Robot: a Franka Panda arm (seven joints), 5 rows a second.
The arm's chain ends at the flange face. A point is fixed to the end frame.
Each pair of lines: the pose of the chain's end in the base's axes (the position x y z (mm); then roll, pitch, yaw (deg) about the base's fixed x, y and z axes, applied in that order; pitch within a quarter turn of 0, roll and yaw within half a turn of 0), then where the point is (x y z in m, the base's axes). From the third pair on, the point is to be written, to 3 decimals.
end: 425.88, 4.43, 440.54, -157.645, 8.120, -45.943
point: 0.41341 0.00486 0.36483
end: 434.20, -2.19, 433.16, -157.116, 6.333, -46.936
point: 0.42386 -0.00278 0.35713
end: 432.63, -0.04, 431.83, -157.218, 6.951, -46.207
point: 0.422 0.000 0.356
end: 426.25, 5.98, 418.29, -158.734, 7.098, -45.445
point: 0.414 0.004 0.343
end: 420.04, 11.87, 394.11, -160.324, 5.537, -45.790
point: 0.407 0.007 0.319
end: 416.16, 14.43, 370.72, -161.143, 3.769, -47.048
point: 0.404 0.008 0.295
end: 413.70, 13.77, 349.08, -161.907, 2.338, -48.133
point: 0.402 0.005 0.274
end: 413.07, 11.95, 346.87, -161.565, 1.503, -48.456
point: 0.403 0.003 0.271
